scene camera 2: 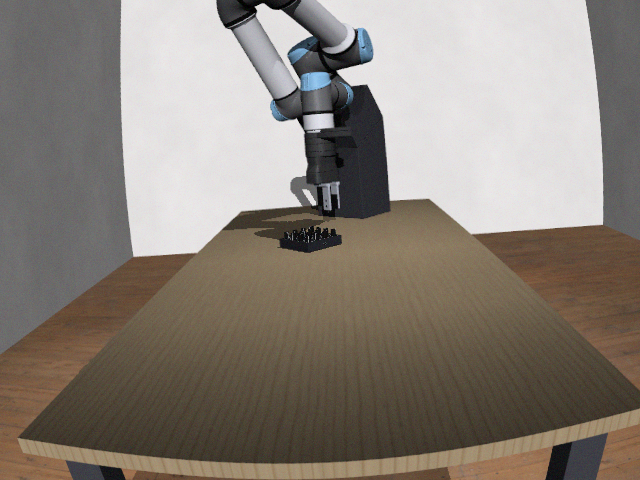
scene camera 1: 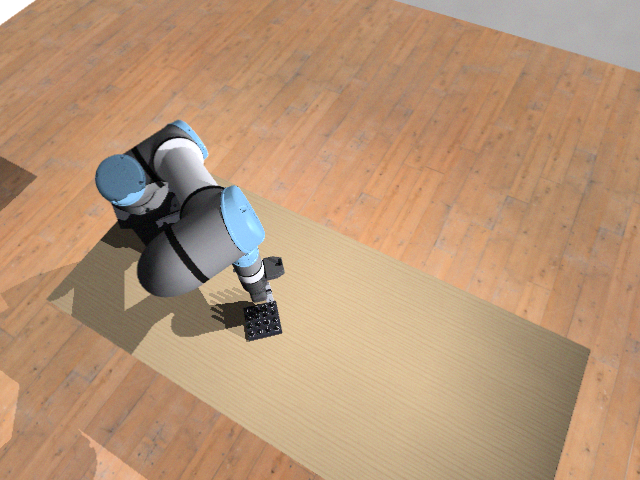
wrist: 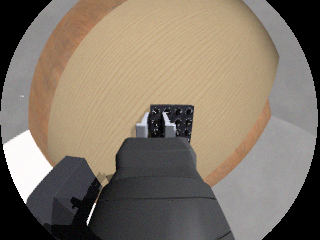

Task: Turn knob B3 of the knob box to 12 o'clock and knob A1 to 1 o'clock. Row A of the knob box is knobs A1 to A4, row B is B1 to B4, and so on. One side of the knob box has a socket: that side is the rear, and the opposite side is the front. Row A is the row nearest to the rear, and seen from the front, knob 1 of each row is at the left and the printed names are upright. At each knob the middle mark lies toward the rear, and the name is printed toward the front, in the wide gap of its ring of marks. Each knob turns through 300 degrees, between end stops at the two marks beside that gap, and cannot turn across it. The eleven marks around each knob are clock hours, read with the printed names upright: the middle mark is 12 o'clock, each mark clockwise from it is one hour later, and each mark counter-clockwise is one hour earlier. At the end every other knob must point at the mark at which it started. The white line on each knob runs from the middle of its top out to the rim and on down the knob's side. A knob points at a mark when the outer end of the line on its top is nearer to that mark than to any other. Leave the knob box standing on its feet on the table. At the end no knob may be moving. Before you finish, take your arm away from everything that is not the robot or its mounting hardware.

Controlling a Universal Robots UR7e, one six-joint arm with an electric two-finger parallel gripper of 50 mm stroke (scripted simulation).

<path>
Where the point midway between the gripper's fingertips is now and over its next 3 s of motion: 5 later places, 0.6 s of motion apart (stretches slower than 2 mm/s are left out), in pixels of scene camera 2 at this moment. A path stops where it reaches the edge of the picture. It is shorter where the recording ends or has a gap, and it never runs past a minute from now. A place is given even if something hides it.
My gripper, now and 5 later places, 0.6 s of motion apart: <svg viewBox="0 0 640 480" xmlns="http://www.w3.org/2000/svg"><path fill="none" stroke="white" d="M332 209L332 214L332 222L332 226L333 230L333 232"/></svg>
</path>
